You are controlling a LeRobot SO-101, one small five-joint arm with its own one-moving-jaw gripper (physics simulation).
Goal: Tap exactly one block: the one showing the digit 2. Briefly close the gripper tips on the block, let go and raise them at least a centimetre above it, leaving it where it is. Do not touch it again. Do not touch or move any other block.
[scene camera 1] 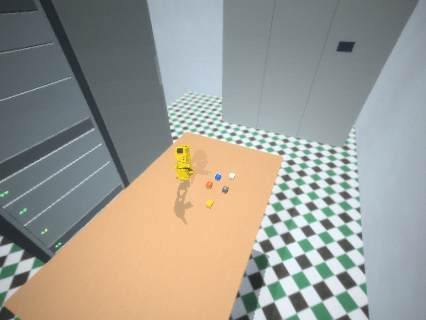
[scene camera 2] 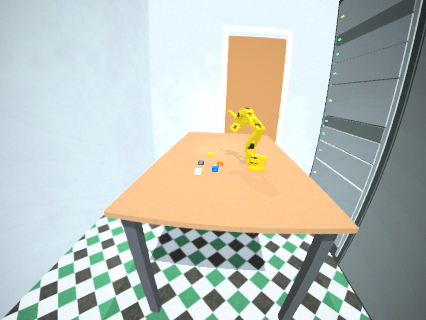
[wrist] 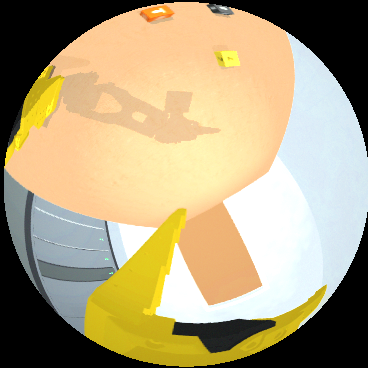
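Note:
Several small blocks stand apart on the table: a yellow block (scene camera 1: 209,204) (scene camera 2: 210,154) (wrist: 228,58), an orange block (scene camera 1: 209,184) (scene camera 2: 220,164) (wrist: 157,12), a dark grey block (scene camera 1: 225,189) (scene camera 2: 201,162) (wrist: 220,9), a blue block (scene camera 1: 218,177) (scene camera 2: 215,169) and a white block (scene camera 1: 232,176) (scene camera 2: 198,171). The wrist view shows marks on the yellow, orange and grey blocks, too small or slanted to read surely; I cannot tell which block shows the 2. My gripper (scene camera 2: 231,120) (wrist: 254,250) is wide open and empty, raised high above the table, away from the blocks.
The wooden table (scene camera 1: 150,250) (scene camera 2: 240,200) carries the arm's base, beside the blocks. The arm's shadow lies on the table top near the yellow block. Grey cabinets with small lights stand beyond one long table edge, and a brown door (scene camera 2: 257,75) is in the wall.

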